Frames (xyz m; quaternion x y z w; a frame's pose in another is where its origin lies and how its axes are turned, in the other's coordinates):
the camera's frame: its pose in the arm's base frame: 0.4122 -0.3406 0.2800 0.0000 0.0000 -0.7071 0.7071
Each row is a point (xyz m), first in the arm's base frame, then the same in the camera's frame.
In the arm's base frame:
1: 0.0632 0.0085 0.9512
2: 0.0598 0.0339 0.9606
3: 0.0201 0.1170 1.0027
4: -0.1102 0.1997 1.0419
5: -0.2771 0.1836 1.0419
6: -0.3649 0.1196 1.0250
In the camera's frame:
1: -0.3491 -0.3490 0.6712
2: -0.3745 -0.3524 0.6806
3: -0.4576 -0.3921 0.7227
4: -0.5403 -0.5224 0.7619
5: -0.5242 -0.6893 0.7619
6: -0.4602 -0.7771 0.7450

